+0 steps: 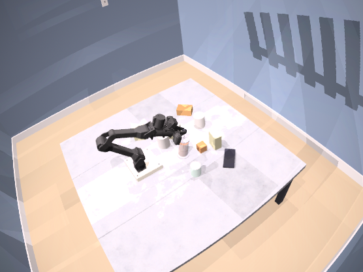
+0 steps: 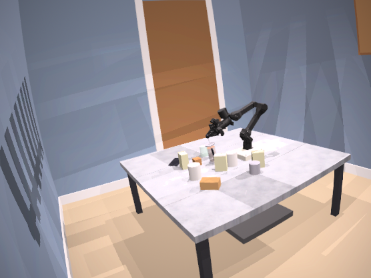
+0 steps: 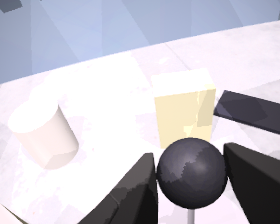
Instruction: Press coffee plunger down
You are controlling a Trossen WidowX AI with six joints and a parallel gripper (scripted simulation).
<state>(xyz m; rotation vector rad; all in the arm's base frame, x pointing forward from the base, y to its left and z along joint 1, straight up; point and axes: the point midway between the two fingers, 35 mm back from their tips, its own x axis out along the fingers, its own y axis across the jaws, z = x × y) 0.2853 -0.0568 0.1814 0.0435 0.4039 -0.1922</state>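
My gripper tip is now 10 cm above the coffee press, 2 cm to the right of it and 2 cm past it. Round my gripper tip: orange cube (18 cm below, 8 cm ahead, 4 cm to the right); orange box (34 cm to the left, 22 cm ahead, 18 cm below); dark flat block (21 cm to the right, 20 cm below, 17 cm ahead).
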